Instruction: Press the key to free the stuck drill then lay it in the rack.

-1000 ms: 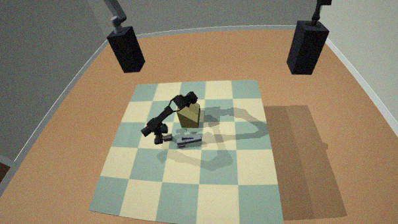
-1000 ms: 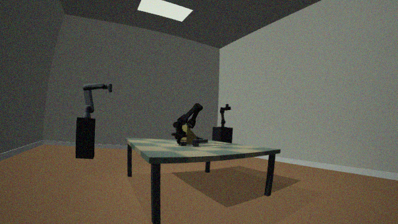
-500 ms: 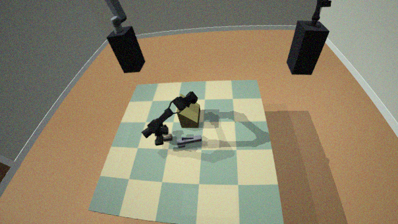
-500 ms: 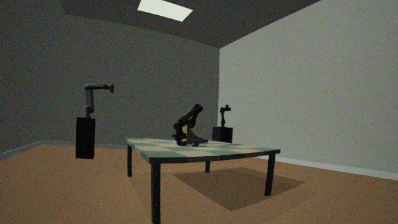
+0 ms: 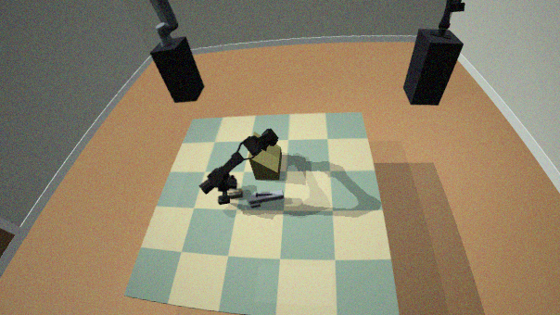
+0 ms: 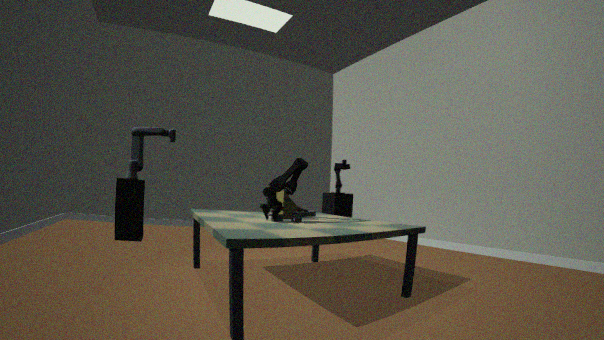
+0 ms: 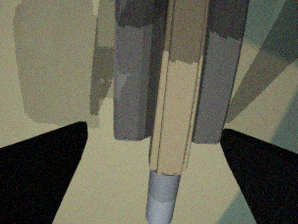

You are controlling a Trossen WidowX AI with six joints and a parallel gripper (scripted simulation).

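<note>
Now: the drill 1 cm behind my gripper tip, 4 cm to the left of it and 3 cm above it. Round my gripper tip: dark round housing 3 cm ahead, 23 cm to the left, 4 cm above.
</note>
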